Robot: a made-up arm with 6 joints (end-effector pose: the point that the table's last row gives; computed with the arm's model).
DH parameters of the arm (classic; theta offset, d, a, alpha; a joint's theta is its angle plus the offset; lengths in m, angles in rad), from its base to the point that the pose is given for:
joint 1: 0 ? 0 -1.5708
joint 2: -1.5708 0 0.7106 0
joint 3: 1.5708 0.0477 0 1.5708
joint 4: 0 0.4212 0 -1.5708
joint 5: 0 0 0 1.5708
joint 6: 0 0.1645 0 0
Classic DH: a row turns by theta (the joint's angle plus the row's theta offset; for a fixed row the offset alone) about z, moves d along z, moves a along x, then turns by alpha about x.
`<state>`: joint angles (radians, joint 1 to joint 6).
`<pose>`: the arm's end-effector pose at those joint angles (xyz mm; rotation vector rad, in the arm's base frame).
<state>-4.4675 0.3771 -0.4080 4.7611 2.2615 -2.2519</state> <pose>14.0 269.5 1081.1 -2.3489 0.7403 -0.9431</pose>
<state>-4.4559 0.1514 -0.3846 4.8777 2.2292 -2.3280</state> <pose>64.3 72.6 1123.3 -2.2214 0.5745 -0.8067</pose>
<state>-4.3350 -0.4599 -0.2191 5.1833 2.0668 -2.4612</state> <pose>252.3 -416.0 1048.8 -1.7165 0.2078 -0.6139</pose>
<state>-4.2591 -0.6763 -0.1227 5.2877 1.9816 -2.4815</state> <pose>352.2 -542.9 964.9 -1.5118 0.1249 -0.5563</pose>
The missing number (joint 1, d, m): 0.104
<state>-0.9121 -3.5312 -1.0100 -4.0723 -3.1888 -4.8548</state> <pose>363.3 -381.2 -592.5 -0.1339 -1.5235 -1.4202</pose>
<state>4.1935 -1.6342 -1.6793 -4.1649 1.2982 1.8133</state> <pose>430.8 385.4 -385.5 -0.4074 2.1335 -1.7399</pose>
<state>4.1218 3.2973 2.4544 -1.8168 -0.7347 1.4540</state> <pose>330.2 214.9 -116.1 -0.9396 0.4577 -2.5461</pose>
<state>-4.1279 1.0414 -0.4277 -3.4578 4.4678 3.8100</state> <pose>-526.4 799.2 687.3 -1.5826 2.0924 0.9015</pose>
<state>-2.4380 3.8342 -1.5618 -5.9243 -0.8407 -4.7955</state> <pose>-16.7 -20.3 -697.9 1.1953 -0.9310 -0.7630</pose>
